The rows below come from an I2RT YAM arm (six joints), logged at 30 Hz.
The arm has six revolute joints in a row. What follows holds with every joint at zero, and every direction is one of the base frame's. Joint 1 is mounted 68.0 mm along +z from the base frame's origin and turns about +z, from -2.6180 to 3.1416 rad. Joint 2 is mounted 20.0 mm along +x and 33.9 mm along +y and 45.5 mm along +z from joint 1 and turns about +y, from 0.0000 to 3.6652 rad. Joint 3 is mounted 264.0 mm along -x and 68.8 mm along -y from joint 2 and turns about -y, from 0.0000 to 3.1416 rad. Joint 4 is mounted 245.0 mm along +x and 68.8 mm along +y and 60.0 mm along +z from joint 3 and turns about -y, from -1.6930 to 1.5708 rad. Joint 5 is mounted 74.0 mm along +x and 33.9 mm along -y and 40.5 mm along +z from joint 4 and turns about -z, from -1.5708 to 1.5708 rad. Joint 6 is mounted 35.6 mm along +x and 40.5 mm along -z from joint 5 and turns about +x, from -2.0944 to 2.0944 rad. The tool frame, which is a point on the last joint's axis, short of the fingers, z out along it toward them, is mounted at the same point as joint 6; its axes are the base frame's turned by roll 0.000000, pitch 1.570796 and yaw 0.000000 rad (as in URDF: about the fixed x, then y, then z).
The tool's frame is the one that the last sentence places.
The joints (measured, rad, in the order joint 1, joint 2, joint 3, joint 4, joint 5, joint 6), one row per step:
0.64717 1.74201 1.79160 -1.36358 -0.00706 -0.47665
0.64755 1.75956 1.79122 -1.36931 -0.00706 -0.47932
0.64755 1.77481 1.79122 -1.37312 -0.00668 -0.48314
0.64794 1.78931 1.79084 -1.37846 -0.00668 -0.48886
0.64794 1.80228 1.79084 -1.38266 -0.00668 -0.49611
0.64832 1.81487 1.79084 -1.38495 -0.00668 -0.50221
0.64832 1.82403 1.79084 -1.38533 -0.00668 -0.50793
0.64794 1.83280 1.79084 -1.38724 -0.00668 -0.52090
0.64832 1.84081 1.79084 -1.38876 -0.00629 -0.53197
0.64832 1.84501 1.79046 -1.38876 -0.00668 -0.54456
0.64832 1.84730 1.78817 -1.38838 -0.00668 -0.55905
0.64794 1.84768 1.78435 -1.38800 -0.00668 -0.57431
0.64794 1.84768 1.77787 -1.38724 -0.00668 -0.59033
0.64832 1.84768 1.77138 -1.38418 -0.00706 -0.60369
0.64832 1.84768 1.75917 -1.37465 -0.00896 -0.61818
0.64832 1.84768 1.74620 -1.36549 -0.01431 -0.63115
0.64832 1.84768 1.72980 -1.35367 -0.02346 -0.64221
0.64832 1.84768 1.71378 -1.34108 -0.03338 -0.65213
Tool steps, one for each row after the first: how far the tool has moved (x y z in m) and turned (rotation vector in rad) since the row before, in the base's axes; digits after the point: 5 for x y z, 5 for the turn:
0.00255 0.00209 -0.00580 -0.01477 0.01847 0.00297
0.00233 0.00175 -0.00496 -0.01245 0.01445 0.00364
0.00191 0.00161 -0.00489 -0.01310 0.01539 0.00599
0.00179 0.00136 -0.00429 -0.01140 0.01285 0.00713
0.00177 0.00151 -0.00416 -0.00978 0.01121 0.00639
0.00143 0.00108 -0.00302 -0.00645 0.00703 0.00565
0.00130 0.00082 -0.00293 -0.00791 0.00730 0.01245
0.00104 0.00094 -0.00268 -0.00722 0.00640 0.01129
0.00062 0.00049 -0.00150 -0.00371 0.00284 0.01253
0.00027 0.00020 -0.00136 -0.00392 0.00218 0.01438
-0.00002 -0.00019 -0.00112 -0.00372 0.00185 0.01477
-0.00027 -0.00021 -0.00168 -0.00487 0.00335 0.01591
-0.00017 0.00006 -0.00166 -0.00290 0.00199 0.01370
0.00011 0.00017 -0.00307 -0.00130 0.00223 0.01461
-0.00007 0.00019 -0.00328 0.00094 0.00530 0.01346
-0.00017 0.00028 -0.00415 0.00372 0.00830 0.01193
-0.00014 0.00033 -0.00404 0.00520 0.00789 0.01083

